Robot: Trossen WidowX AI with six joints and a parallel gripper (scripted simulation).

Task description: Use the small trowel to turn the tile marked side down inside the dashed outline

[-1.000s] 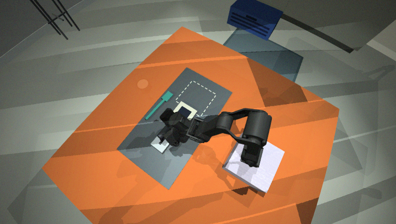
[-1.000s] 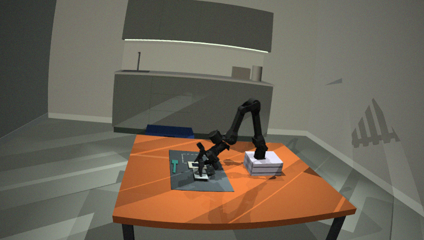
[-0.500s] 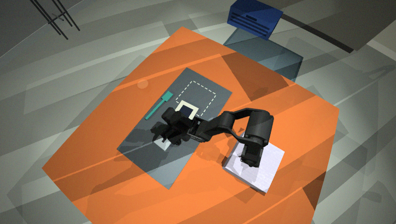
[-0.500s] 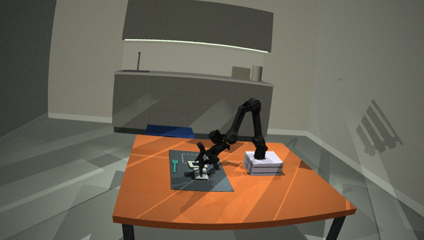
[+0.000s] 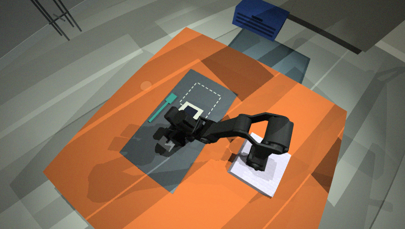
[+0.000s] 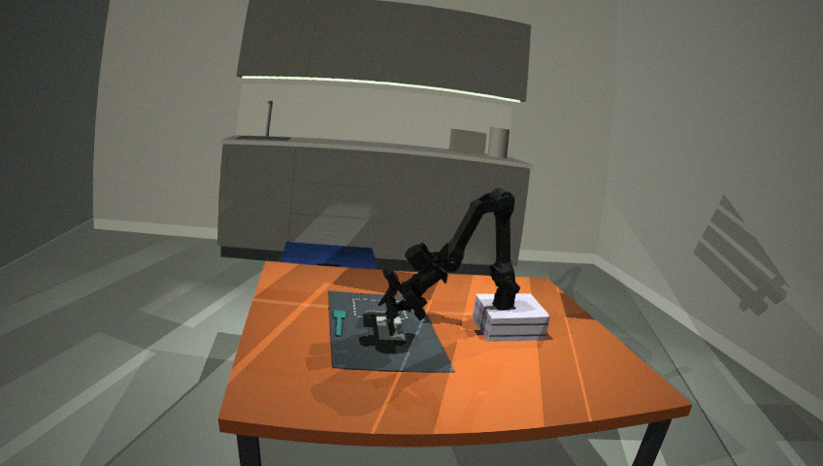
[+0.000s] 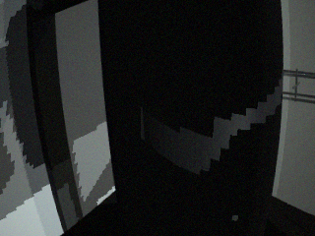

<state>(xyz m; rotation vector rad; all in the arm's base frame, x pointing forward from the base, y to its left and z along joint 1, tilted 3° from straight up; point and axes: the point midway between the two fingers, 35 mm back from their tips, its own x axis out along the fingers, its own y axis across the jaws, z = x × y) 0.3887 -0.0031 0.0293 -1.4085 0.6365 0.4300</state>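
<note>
Right now my gripper tip is 30 mm past the tile, 100 mm to the left of it and 50 mm above it. From my gripper tip the other things lie so: grey mat 20 mm behind, 50 mm to the right, 100 mm below; teal spatula-like tool 120 mm ahead, 90 mm to the right, 80 mm below; trowel 30 mm behind, 10 mm below.
</note>
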